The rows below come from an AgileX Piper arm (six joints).
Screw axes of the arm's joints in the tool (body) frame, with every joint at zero. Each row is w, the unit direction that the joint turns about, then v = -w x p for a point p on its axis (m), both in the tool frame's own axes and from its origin. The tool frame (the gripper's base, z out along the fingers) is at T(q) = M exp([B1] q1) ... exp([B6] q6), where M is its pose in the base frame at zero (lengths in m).
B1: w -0.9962 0 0.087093 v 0 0.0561 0
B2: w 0 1 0 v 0.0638 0 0.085
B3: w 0 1 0 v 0.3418 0 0.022
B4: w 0 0 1 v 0 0 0
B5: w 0 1 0 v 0.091 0 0
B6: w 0 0 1 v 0 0 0
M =
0.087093 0 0.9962 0.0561
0 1 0 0
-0.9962 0 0.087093 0.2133
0 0 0 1
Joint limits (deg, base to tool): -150..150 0..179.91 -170..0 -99.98..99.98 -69.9..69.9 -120..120
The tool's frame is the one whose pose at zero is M.
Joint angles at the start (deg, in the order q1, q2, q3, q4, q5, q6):
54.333, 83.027, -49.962, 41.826, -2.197, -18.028
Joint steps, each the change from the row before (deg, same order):
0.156, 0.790, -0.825, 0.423, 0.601, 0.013
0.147, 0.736, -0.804, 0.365, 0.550, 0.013
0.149, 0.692, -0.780, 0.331, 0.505, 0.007
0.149, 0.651, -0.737, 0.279, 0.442, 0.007
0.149, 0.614, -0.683, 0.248, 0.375, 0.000
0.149, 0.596, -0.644, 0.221, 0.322, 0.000
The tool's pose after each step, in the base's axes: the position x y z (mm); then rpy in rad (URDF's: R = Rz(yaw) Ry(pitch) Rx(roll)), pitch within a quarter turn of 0, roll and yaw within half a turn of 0. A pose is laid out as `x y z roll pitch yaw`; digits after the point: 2 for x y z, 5 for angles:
187.69 260.09 268.45 2.47085 0.95635 -2.98230
188.60 263.79 268.11 2.46735 0.94590 -2.97996
189.42 267.36 267.90 2.46375 0.93673 -2.97774
190.18 270.75 267.73 2.46058 0.92894 -2.97535
190.86 273.95 267.51 2.45788 0.92222 -2.97295
191.51 277.03 267.21 2.45564 0.91624 -2.97049

